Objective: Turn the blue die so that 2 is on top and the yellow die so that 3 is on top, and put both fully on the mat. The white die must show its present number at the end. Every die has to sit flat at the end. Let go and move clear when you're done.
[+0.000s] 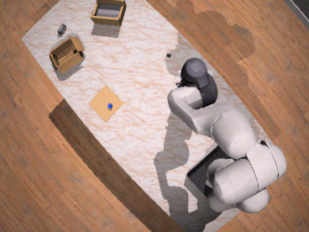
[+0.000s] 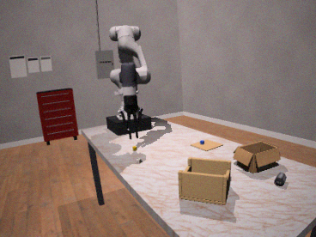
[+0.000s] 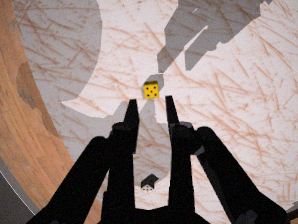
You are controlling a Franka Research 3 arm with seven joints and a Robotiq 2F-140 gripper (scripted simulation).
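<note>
My gripper is now 100 mm above the yellow die. The rest, counted from my hand: white die 180 mm ahead, 100 mm below, 60 mm to the right; then blue die 360 mm to the left, 180 mm ahead, 90 mm below; then tan mat 370 mm to the left, 210 mm ahead, 100 mm below.
</note>
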